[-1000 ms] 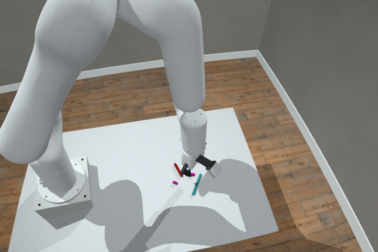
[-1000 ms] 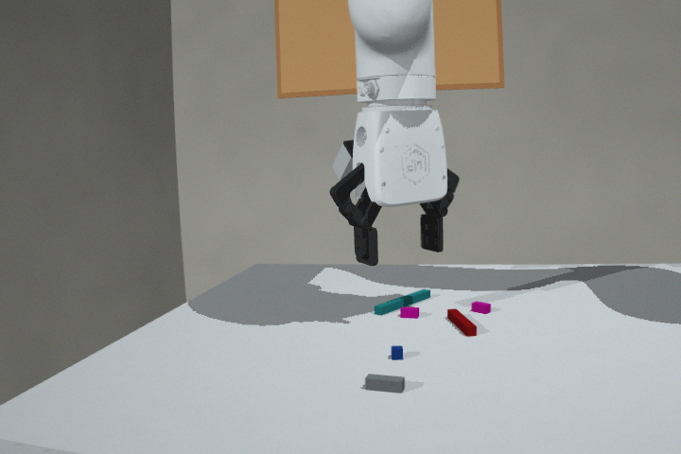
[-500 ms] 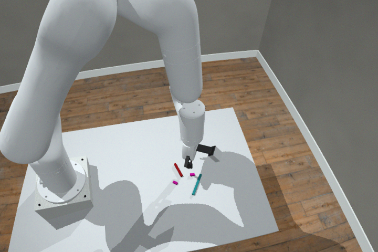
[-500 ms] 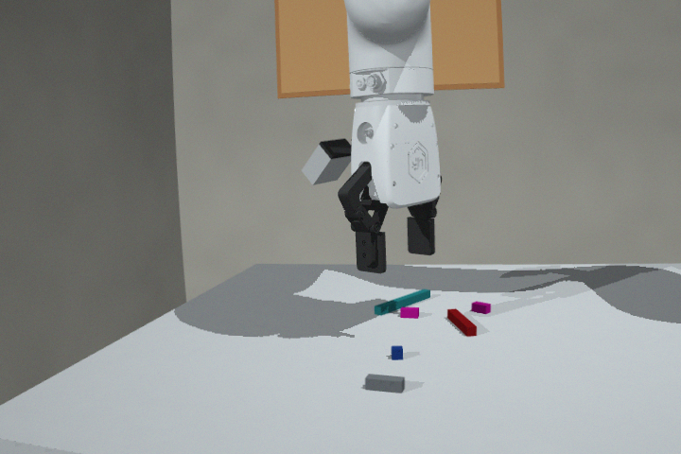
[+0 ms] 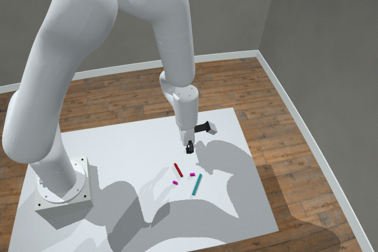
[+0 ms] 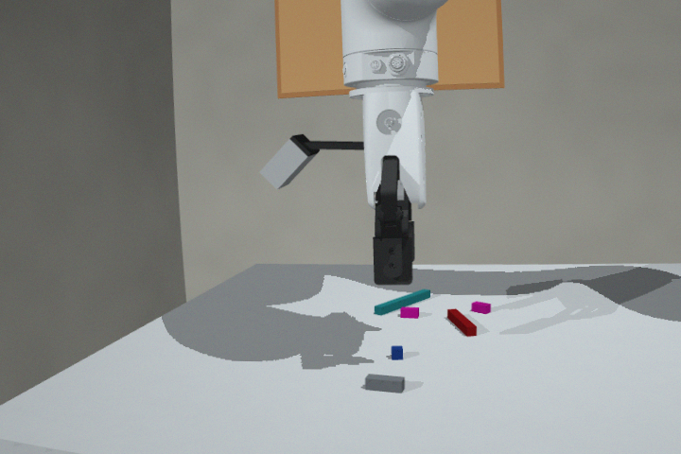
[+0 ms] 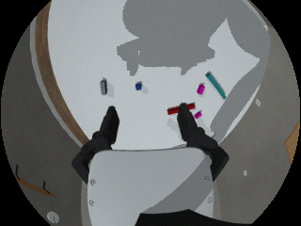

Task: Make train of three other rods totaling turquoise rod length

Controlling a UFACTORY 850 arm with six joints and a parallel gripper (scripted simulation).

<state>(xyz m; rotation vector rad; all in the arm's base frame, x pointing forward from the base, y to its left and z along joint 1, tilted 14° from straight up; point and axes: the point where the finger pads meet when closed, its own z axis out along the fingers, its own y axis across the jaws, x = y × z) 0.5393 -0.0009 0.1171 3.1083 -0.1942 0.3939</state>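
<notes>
Right now the blue rod is 2 cm to the left of my hand and 8 cm below it. Round my hand: turquoise rod 2 cm behind, 17 cm to the right, 8 cm below; then grey rod 2 cm ahead, 9 cm to the left, 8 cm below; then red rod 7 cm behind, 7 cm to the right, 8 cm below.
</notes>
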